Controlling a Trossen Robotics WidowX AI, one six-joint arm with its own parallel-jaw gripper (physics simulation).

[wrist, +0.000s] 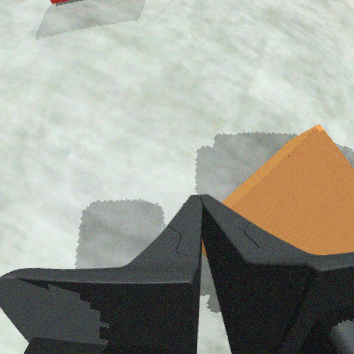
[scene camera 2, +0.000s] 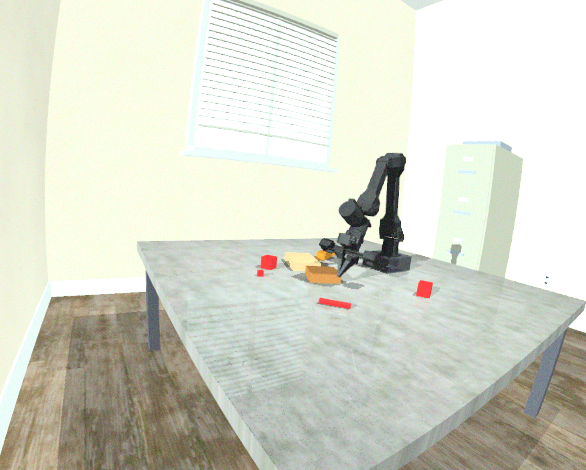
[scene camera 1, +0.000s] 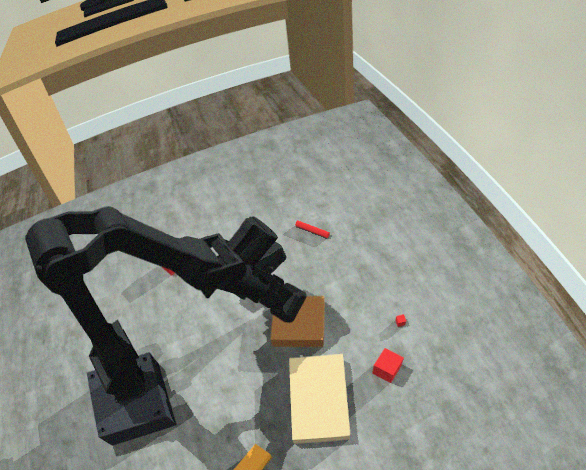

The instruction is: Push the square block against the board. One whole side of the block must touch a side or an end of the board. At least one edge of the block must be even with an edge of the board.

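Frame: origin at the arm's base, x back, y right, z up, level; millimetres.
Seen in the pictures: gripper, fingertip midpoint: (wrist: 198, 202) (scene camera 2: 338, 276) (scene camera 1: 281, 292); arm's base, link origin: (scene camera 2: 389, 255) (scene camera 1: 127, 383).
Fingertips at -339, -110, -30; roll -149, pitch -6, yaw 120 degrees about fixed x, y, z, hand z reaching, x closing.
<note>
Offsets run from my fingertips to a thing's top centre, as dx, dy, dz.
The orange-brown square block {-10, +69, +4} (scene camera 1: 300, 330) (scene camera 2: 322, 275) (wrist: 305, 200) lies flat on the table. The pale yellow board {+11, +235, +3} (scene camera 1: 320, 400) (scene camera 2: 299, 260) lies near it, with a narrow gap between them. In scene camera 1 the block is above the board's short end and is offset to the left, so their side edges are not in line. My gripper (scene camera 2: 340, 275) (wrist: 198, 202) is shut and empty. Its tips are low beside the block, at the block's left side in the wrist view. Whether they touch it is unclear. In scene camera 1 the hand hides the tips and a block corner.
A large red cube {-127, +226, +14} (scene camera 1: 388, 365) (scene camera 2: 269, 262) and a small red cube {-195, +143, -10} (scene camera 1: 401, 320) (scene camera 2: 260, 273) are right of the board in scene camera 1. A red rod {-119, -146, -12} (scene camera 1: 312, 229) (scene camera 2: 334, 303), another red cube {+207, -176, +14} (scene camera 2: 424, 289) and an orange bar {+225, +357, +5} (scene camera 1: 252, 459) (scene camera 2: 324, 255) also lie on the table.
</note>
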